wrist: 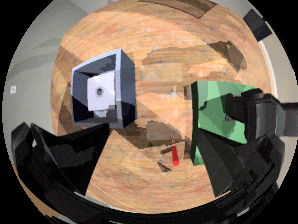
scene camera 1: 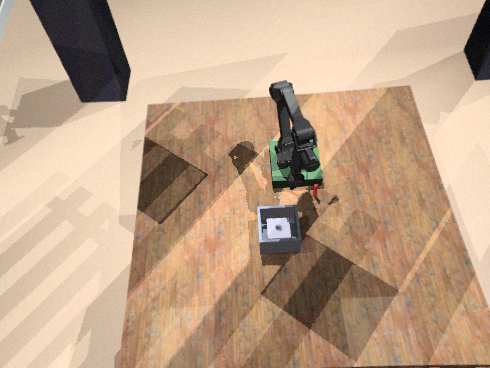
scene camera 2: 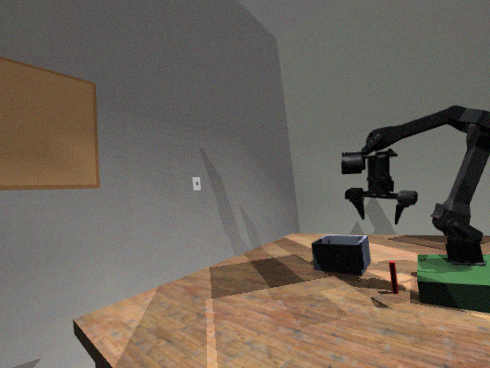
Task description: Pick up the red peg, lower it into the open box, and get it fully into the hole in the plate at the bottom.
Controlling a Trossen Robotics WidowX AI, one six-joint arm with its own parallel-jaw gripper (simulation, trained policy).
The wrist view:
my gripper: 153, 130
grey box: 117, 61
white plate: 101, 89
